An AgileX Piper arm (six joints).
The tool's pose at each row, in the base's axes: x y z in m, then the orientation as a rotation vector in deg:
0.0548, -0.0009, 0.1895, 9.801, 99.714, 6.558
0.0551, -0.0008, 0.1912, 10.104, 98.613, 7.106
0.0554, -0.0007, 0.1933, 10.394, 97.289, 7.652
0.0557, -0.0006, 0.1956, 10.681, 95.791, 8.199
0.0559, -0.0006, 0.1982, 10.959, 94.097, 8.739
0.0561, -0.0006, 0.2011, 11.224, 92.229, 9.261
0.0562, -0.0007, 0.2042, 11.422, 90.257, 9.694
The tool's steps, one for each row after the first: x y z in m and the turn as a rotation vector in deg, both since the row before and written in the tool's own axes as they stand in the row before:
-0.0017, 0.0004, 0.0000, -0.289, -1.042, 0.555
-0.0021, 0.0005, 0.0000, -0.317, -1.261, 0.558
-0.0023, 0.0006, 0.0000, -0.337, -1.432, 0.568
-0.0026, 0.0005, -0.0001, -0.359, -1.624, 0.571
-0.0028, 0.0006, 0.0000, -0.375, -1.796, 0.565
-0.0030, 0.0006, 0.0000, -0.372, -1.906, 0.477

